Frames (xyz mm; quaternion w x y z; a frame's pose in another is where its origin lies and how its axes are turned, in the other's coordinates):
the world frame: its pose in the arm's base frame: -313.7 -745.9 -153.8 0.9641 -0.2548 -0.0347 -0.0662
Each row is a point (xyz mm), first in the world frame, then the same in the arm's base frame.
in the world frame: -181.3 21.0 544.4
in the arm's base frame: -508.0 -437.9 290.1
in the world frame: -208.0 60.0 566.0
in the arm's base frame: -529.4 -390.7 287.2
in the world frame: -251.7 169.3 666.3
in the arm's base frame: -560.1 -242.0 316.6
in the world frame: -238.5 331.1 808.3
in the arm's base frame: -528.2 -33.6 362.4
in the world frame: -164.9 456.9 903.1
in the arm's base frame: -440.3 113.6 390.9
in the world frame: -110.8 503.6 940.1
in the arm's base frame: -381.3 166.3 405.7
